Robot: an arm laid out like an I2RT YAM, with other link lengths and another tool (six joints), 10 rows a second.
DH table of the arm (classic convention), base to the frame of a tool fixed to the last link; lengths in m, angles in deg. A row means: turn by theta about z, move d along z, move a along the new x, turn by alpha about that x. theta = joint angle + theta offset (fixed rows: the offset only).
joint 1: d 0.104  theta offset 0  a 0.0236  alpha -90
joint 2: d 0  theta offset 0  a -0.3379  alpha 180
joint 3: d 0  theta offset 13.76  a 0.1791  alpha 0
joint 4: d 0.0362  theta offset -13.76  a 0.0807  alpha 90
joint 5: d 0.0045  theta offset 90  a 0  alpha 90
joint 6: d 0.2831  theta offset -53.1  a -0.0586  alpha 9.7
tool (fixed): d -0.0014  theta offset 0  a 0  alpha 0
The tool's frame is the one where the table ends.
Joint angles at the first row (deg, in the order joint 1, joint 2, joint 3, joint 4, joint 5, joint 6):
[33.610 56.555 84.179 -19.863 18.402 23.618]
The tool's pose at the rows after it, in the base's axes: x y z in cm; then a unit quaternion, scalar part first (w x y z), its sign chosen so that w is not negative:
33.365 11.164 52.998 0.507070 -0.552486 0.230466 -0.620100
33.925 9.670 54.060 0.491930 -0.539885 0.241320 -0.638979
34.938 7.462 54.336 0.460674 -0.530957 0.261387 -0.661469
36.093 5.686 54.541 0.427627 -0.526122 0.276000 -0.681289
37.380 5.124 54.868 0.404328 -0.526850 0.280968 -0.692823
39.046 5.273 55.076 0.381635 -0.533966 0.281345 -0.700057
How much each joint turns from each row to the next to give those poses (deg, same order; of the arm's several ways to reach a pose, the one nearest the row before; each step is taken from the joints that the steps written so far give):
[0.042 1.412 2.222 -0.130 2.999 -0.731]
[-0.058 0.479 1.432 0.395 3.009 -1.127]
[0.064 0.770 0.955 0.239 4.943 -1.561]
[-0.045 1.501 1.300 0.415 4.302 -2.026]
[0.041 2.398 2.146 0.202 2.480 -1.783]
[0.252 3.452 3.361 -0.592 1.958 -1.828]

